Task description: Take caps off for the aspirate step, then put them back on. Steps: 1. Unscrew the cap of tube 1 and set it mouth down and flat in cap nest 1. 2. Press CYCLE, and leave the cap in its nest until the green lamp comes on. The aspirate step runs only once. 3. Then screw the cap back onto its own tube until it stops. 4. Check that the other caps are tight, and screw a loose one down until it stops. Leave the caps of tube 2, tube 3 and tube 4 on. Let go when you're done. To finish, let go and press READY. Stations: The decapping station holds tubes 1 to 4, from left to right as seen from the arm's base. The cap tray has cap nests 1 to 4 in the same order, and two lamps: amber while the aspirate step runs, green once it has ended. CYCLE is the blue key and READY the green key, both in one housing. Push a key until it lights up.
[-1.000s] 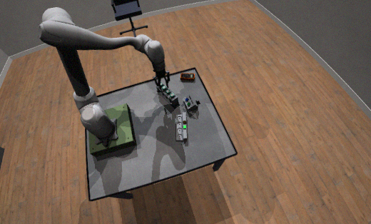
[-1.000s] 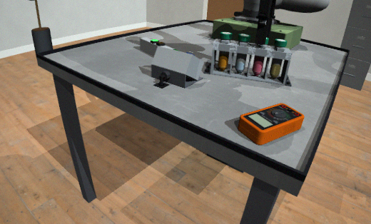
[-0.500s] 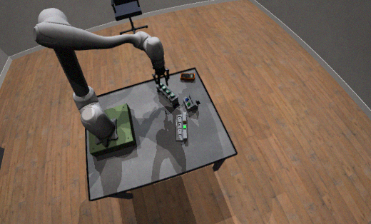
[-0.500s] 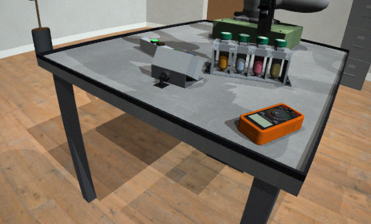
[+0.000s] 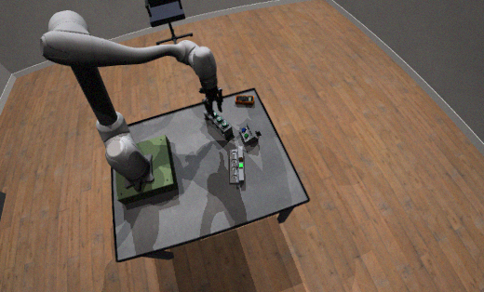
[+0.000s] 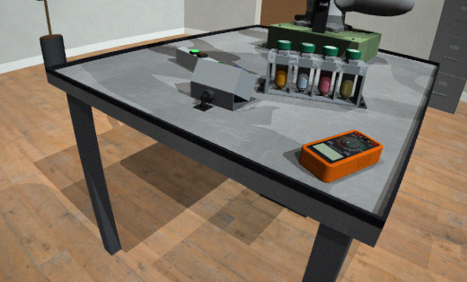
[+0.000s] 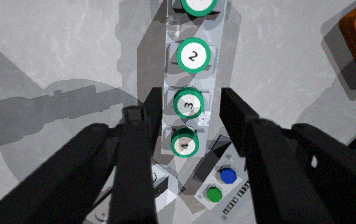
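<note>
Right now the green key is 140 mm ahead of my hand, 150 mm to the right of it and 120 mm below it. From my hand the other things lie so: grey key housing (160 mm ahead, 130 mm to the right, 130 mm below); then table edge (350 mm ahead, 170 mm to the right, 180 mm below); then blue key (140 mm ahead, 100 mm to the right, 120 mm below).
</note>
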